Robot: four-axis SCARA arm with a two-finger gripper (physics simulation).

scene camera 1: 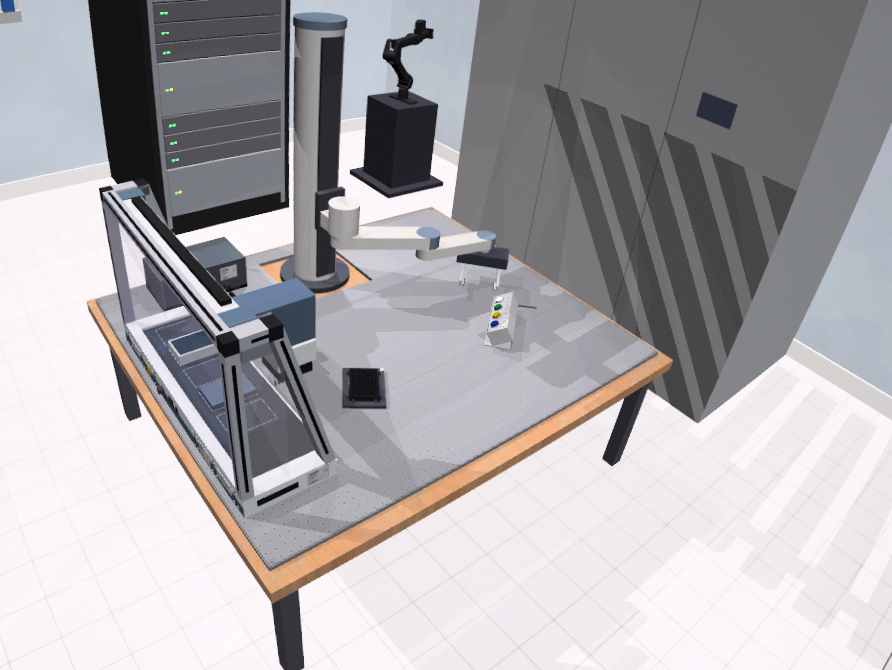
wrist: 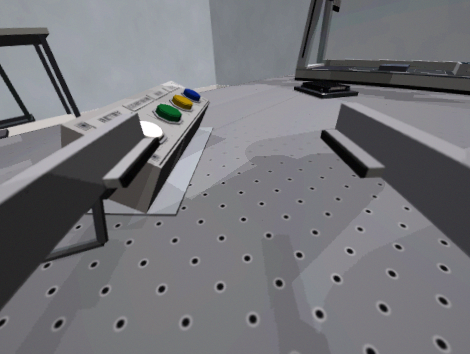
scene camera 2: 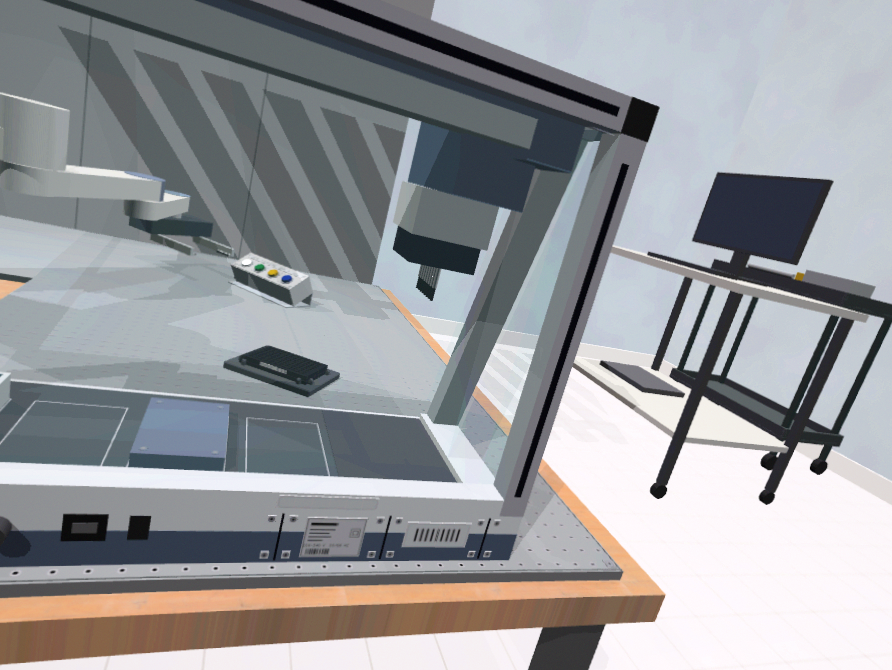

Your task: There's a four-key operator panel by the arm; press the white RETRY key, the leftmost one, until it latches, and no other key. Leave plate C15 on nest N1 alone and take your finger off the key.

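Frame: origin at the arm's base, x ahead, y left, z up, level; millimetres.
Seen in the pictures: gripper, fingertip midpoint: (scene camera 1: 478, 286) (wrist: 239, 124) (scene camera 2: 213, 252); arm's base, link origin: (scene camera 1: 314, 274).
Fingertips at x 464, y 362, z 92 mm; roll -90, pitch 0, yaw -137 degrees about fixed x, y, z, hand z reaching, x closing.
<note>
Offsets run from my fingertips to a thing's top centre. "*": to the spot under its first point.
The operator panel @(4 mm up, 149 mm ahead, 20 mm right) (scene camera 1: 500, 335) (scene camera 2: 261, 284) (wrist: 142, 192) has a sloped face with white, green, yellow and blue keys. The white RETRY key @(7 mm down, 84 mm ahead, 24 mm left) (scene camera 1: 499, 299) (scene camera 2: 246, 262) (wrist: 152, 131) is at the end nearest my gripper (scene camera 1: 479, 285) (scene camera 2: 212, 252) (wrist: 239, 124). The gripper is open and empty. In the wrist view its left finger covers part of the white key; contact and whether the key is latched cannot be told. A black ridged plate (scene camera 1: 364, 384) (scene camera 2: 281, 360) sits on a black nest (scene camera 1: 364, 404) (scene camera 2: 323, 382) on the table, apart from the gripper; no labels are readable.
A framed gantry machine (scene camera 1: 288, 490) (scene camera 2: 461, 492) stands at the table's left side in scene camera 1, with a blue-grey block (scene camera 2: 183, 430) on its deck. A grey box @(* 36 mm up, 505 mm back, 705 mm right) (scene camera 1: 219, 263) stands behind it. A dark cable @(* 75 mm down, 105 mm ahead, 154 mm left) (scene camera 1: 527, 306) lies beside the panel. A tall cabinet (scene camera 1: 620, 64) stands beyond the table.
</note>
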